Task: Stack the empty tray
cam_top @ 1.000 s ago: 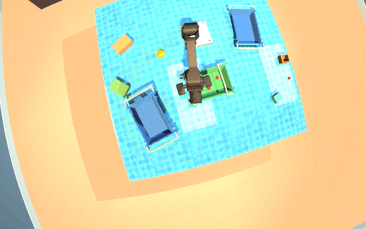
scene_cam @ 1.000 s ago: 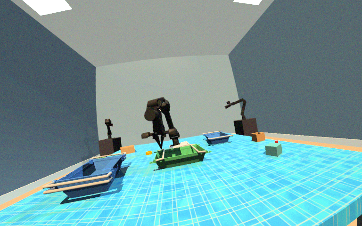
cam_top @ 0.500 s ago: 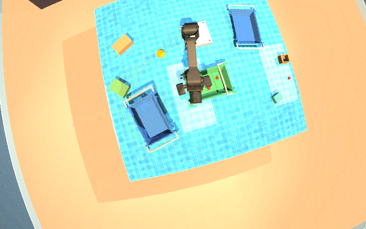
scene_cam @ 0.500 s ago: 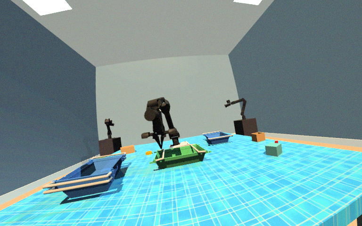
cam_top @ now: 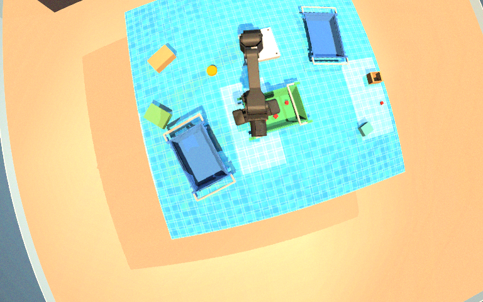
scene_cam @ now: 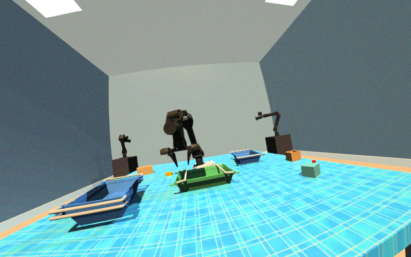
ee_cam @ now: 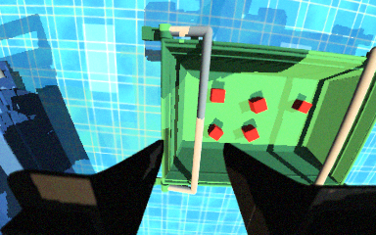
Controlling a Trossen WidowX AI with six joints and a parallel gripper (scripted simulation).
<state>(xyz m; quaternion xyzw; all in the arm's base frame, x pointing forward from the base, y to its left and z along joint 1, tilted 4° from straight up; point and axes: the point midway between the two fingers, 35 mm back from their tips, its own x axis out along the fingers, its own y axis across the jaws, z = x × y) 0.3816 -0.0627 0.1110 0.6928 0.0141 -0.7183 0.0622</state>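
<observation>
My gripper tip is 440 mm to the right of the blue tray, 360 mm past it and 60 mm above it. The rest, counted from my gripper tip: yellow disc 260 mm behind, 160 mm to the right, 90 mm below; green block 450 mm to the right, 100 mm behind, 80 mm below; teal cube 540 mm to the left, 150 mm ahead, 80 mm below.
</observation>
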